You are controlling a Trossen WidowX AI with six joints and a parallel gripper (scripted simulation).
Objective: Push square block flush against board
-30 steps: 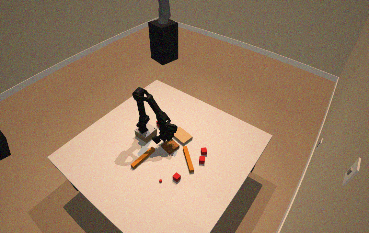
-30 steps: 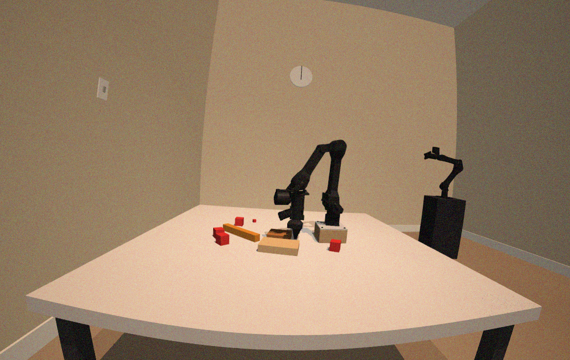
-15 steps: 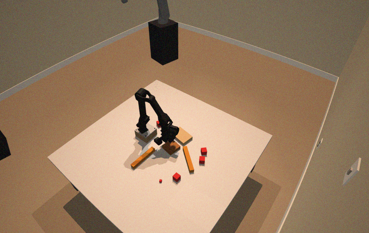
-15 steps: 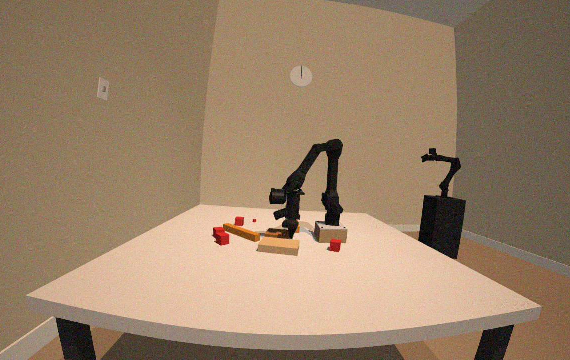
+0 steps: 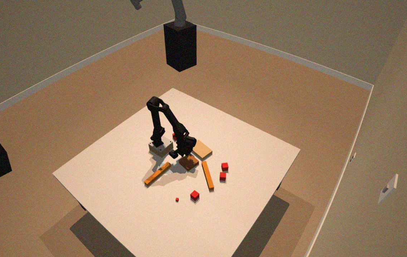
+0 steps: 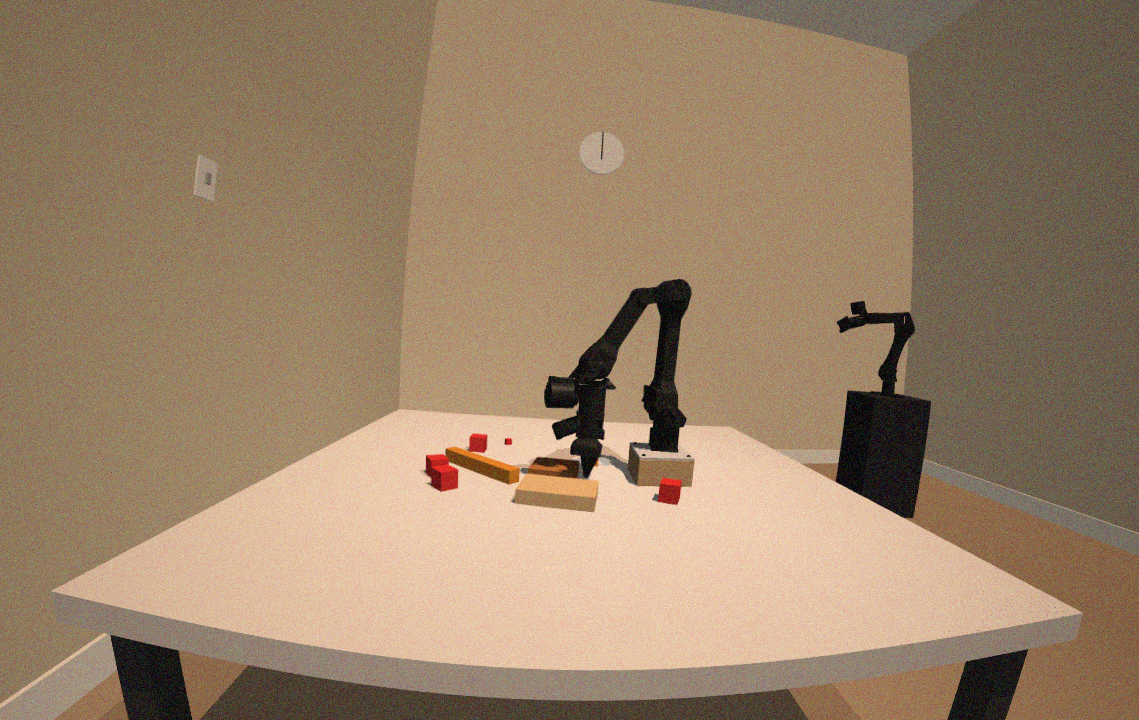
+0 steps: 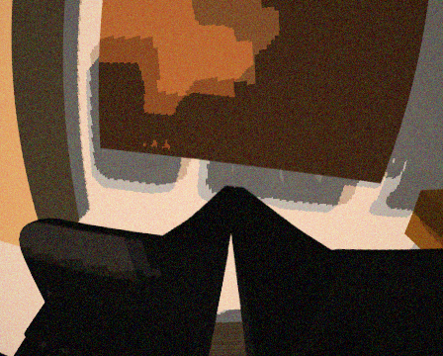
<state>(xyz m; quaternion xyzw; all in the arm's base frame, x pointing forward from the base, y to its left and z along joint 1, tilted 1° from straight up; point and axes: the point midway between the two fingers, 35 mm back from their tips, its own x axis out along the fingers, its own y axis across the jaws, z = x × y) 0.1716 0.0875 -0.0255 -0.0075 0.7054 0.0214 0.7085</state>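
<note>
The square block lies 7 cm ahead of my gripper tip and 1 cm above it. Round my gripper tip: flat tan block 4 cm ahead, 14 cm to the left, 1 cm above.
</note>
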